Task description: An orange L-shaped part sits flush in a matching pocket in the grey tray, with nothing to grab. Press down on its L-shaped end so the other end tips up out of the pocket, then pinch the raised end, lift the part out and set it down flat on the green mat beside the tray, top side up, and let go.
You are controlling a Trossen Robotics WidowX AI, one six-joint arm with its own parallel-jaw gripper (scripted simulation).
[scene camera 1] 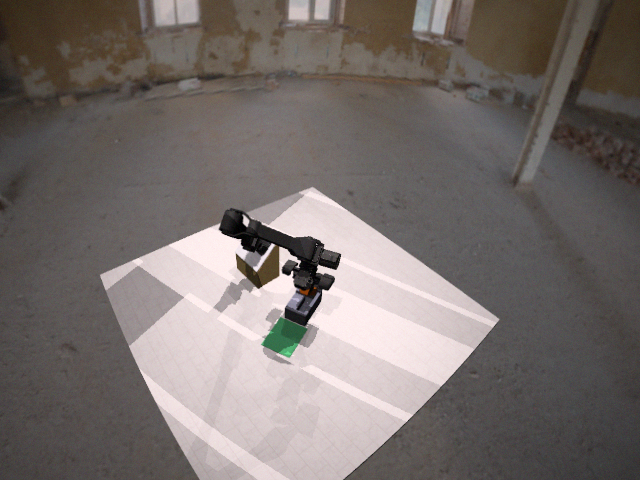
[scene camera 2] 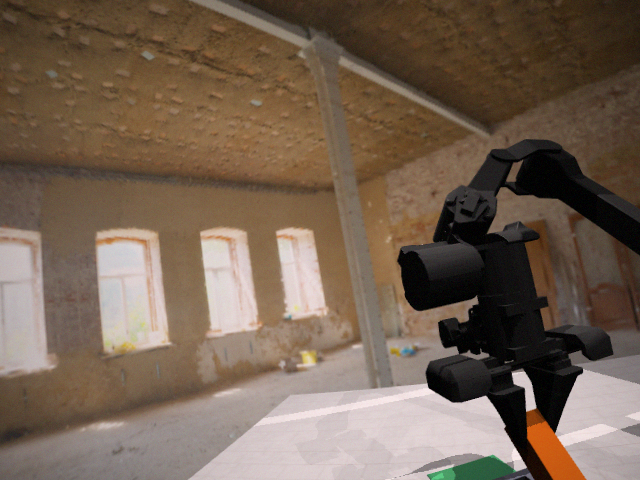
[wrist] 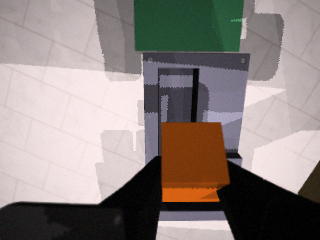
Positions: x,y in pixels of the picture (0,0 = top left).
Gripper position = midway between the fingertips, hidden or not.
The gripper shows in scene camera 1 (306,290), in scene camera 2 (535,442) and in the wrist view (187,163).
